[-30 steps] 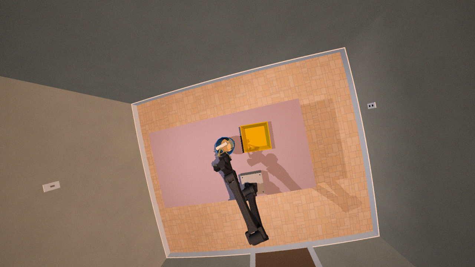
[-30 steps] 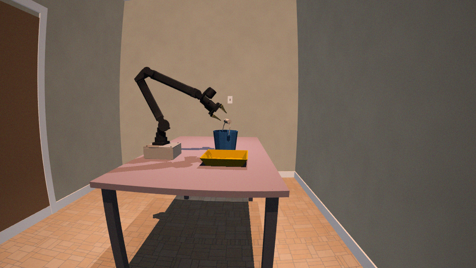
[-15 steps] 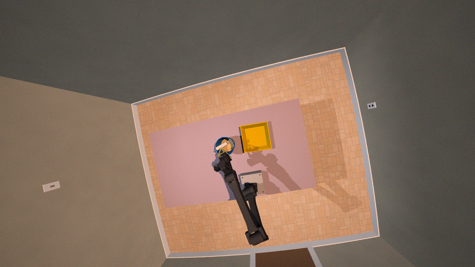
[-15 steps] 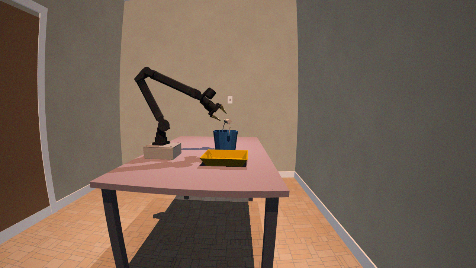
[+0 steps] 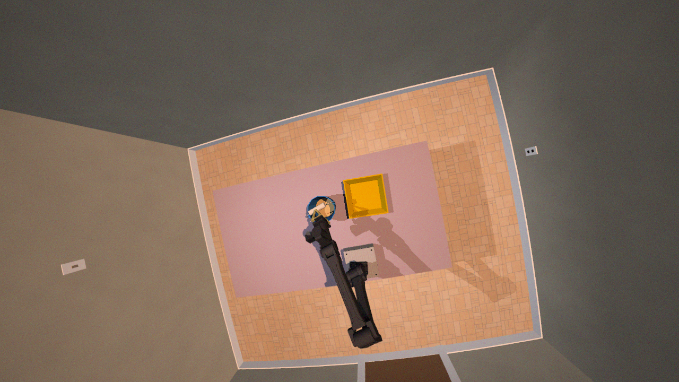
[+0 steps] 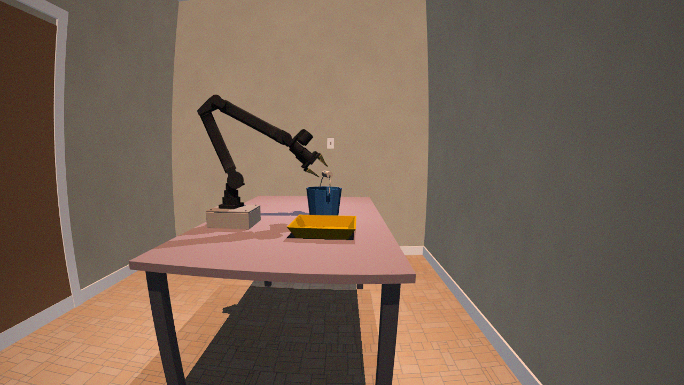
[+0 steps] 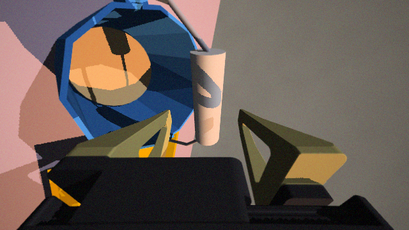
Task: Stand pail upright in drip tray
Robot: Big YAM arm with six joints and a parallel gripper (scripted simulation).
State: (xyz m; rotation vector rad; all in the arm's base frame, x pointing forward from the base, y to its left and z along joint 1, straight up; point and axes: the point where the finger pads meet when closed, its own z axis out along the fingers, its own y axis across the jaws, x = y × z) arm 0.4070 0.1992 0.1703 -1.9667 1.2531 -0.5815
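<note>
The pail handle lies 2 cm ahead of my hand, 1 cm to the left of it and 5 cm below it. From my hand the other things lie so: blue pail 1 cm ahead, 1 cm to the left, 11 cm below; then yellow drip tray 7 cm ahead, 28 cm to the right, 23 cm below.
</note>
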